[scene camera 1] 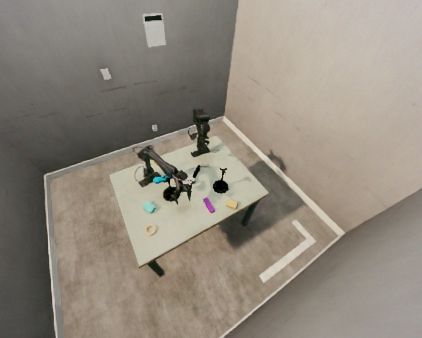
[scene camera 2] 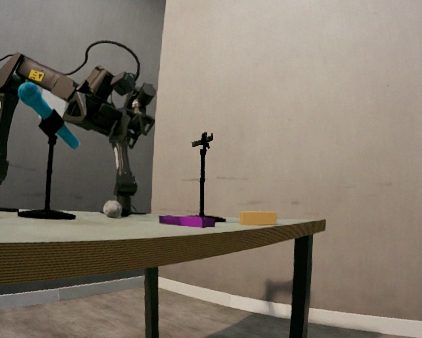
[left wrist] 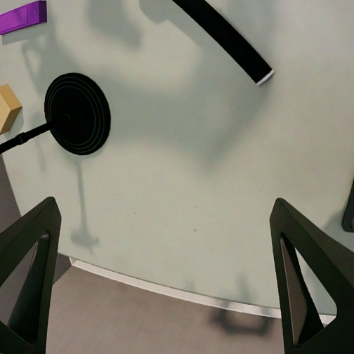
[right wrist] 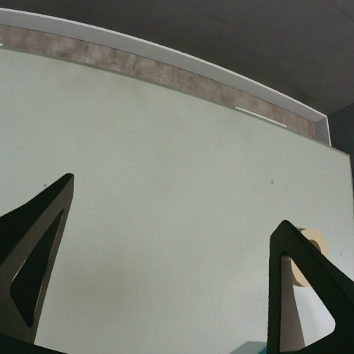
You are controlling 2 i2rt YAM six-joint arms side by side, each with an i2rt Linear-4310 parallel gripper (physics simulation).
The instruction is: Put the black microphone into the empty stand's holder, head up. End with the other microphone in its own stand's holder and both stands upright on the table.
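Where they show: left gripper, fingertip midpoint: point(scene camera 1: 202, 147) point(scene camera 2: 137, 142); right gripper, fingertip midpoint: point(scene camera 1: 183, 202) point(scene camera 2: 105, 128); left arm's base, origin of the base link: point(scene camera 1: 200, 152); right arm's base, origin of the base link: point(scene camera 1: 149, 179).
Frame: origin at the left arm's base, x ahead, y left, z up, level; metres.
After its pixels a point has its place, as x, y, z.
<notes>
The black microphone point(scene camera 1: 196, 171) {0.234, -0.156, 0.028} point(scene camera 2: 112, 209) {0.336, -0.251, 0.026} point(left wrist: 225, 40) lies on the table, its grey-white head partly behind the right arm in scene camera 1 and its head outside the left wrist view. The empty stand point(scene camera 1: 220, 186) {0.478, -0.031, 0.019} point(scene camera 2: 202, 182) {0.475, -0.028, 0.116} point(left wrist: 77, 114) is upright, its holder open at the top. The blue microphone point(scene camera 1: 160, 179) {0.383, -0.513, 0.301} point(scene camera 2: 37, 97) {0.391, -0.517, 0.279} sits tilted, head up, in the holder of the other upright stand point(scene camera 2: 49, 175) {0.353, -0.452, 0.103}. My left gripper point(left wrist: 163, 208) is open and empty, high over the table, apart from the black microphone. My right gripper point(scene camera 1: 183, 200) {0.574, -0.417, 0.188} point(right wrist: 181, 208) is open and empty, near the blue microphone's stand.
A purple block point(scene camera 1: 209, 205) {0.603, -0.210, 0.020} point(scene camera 2: 187, 220) {0.620, -0.230, 0.013} point(left wrist: 22, 18) and a yellow block point(scene camera 1: 232, 204) {0.686, -0.036, 0.032} point(scene camera 2: 258, 218) {0.693, -0.058, 0.017} point(left wrist: 7, 107) lie near the empty stand. A teal block point(scene camera 1: 149, 207) {0.413, -0.658, 0.040} and a tan ring point(scene camera 1: 146, 230) {0.575, -0.734, 0.015} point(right wrist: 312, 234) lie toward the table's left side in scene camera 1.
</notes>
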